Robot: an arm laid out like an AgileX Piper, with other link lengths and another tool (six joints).
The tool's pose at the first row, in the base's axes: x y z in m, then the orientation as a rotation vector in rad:
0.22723 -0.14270 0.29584 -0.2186 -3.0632 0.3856
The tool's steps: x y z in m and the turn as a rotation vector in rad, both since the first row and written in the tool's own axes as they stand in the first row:
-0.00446 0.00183 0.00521 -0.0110 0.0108 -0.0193
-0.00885 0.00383 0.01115 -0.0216 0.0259 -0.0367
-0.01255 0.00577 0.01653 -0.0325 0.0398 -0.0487
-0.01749 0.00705 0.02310 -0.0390 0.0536 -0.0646
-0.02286 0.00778 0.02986 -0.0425 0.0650 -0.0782
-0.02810 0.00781 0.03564 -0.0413 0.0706 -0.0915
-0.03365 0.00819 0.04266 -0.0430 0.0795 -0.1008
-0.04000 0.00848 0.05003 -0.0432 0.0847 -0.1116
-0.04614 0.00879 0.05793 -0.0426 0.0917 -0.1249
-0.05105 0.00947 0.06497 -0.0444 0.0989 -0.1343
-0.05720 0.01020 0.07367 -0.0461 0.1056 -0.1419
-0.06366 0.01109 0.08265 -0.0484 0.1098 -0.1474
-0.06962 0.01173 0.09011 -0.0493 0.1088 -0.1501
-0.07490 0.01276 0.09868 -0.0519 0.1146 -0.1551
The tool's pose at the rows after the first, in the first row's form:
0.23155 -0.14286 0.29021 -0.1908 -3.0551 0.3654
0.23579 -0.14303 0.28384 -0.1666 -3.0424 0.3452
0.23936 -0.14301 0.27804 -0.1507 -3.0309 0.3251
0.24400 -0.14410 0.27122 -0.1289 -3.0180 0.3117
0.24898 -0.14583 0.26435 -0.1102 -3.0068 0.3034
0.25380 -0.14797 0.25860 -0.0910 -3.0002 0.3033
0.25889 -0.15012 0.25155 -0.0786 -2.9911 0.2985
0.26474 -0.15255 0.24416 -0.0633 -2.9852 0.2965
0.27035 -0.15507 0.23626 -0.0446 -2.9770 0.2953
0.27485 -0.15685 0.22914 -0.0319 -2.9694 0.2906
0.28048 -0.15916 0.22036 -0.0218 -2.9625 0.2864
0.28642 -0.16143 0.21127 -0.0145 -2.9583 0.2818
0.29192 -0.16349 0.20372 -0.0104 -2.9592 0.2806
0.29674 -0.16536 0.19501 -0.0041 -2.9535 0.2753

